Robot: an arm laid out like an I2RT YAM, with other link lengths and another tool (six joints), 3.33 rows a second.
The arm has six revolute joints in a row. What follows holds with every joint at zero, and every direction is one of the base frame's.
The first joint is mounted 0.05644 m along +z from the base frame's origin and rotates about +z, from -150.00 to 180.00 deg.
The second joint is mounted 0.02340 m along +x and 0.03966 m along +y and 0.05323 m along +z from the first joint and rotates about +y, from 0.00 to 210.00 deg.
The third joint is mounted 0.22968 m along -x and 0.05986 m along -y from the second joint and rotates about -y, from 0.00 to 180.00 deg.
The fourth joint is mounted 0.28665 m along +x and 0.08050 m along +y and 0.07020 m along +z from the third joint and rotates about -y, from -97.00 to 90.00 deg.
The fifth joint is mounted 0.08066 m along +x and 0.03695 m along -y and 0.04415 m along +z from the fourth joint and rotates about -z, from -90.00 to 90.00 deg.
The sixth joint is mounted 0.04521 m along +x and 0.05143 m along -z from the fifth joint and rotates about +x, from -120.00 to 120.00 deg.
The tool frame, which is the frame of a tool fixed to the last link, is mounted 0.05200 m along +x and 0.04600 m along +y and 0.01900 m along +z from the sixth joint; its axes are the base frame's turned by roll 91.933, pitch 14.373 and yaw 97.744 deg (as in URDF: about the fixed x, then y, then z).
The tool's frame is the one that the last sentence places.
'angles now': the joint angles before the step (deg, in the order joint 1, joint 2, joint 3, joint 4, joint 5, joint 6). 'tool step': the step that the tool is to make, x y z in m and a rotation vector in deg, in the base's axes. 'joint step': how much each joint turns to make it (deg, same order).
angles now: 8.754, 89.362, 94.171, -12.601, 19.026, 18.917
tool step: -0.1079, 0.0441, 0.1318, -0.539, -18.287, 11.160
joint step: 7.376, -10.612, 6.530, 1.918, -3.966, -4.522
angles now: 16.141, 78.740, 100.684, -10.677, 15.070, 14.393
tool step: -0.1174, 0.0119, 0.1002, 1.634, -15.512, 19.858
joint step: 3.141, -4.068, 12.791, -1.777, -16.813, 2.407
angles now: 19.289, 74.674, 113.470, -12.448, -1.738, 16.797
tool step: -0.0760, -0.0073, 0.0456, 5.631, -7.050, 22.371
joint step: -0.013, -0.934, 6.483, 3.904, -17.478, 14.573
